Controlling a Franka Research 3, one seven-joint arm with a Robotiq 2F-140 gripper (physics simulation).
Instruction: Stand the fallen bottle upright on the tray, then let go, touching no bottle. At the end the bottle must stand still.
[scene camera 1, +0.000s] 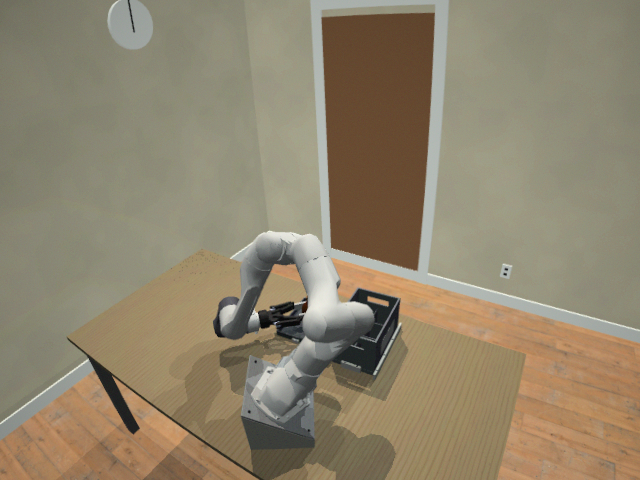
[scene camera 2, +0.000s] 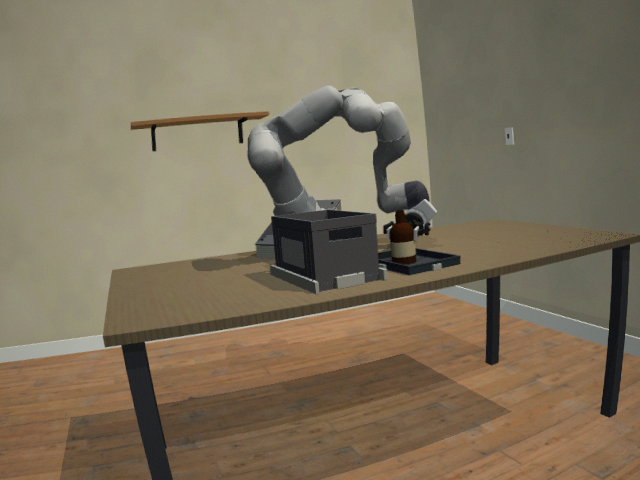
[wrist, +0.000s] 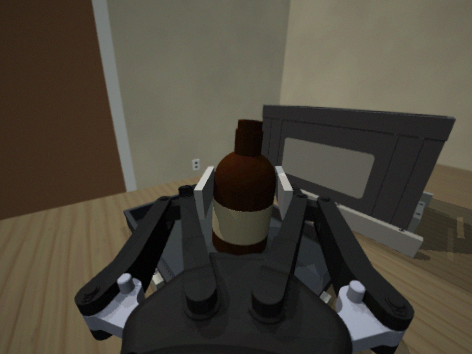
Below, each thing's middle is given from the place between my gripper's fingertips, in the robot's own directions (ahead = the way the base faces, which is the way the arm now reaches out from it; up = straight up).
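Scene:
The brown bottle (scene camera 2: 403, 250) is 1 cm behind my hand. It is also 1 cm below my hand, and 1 cm to the left of it.

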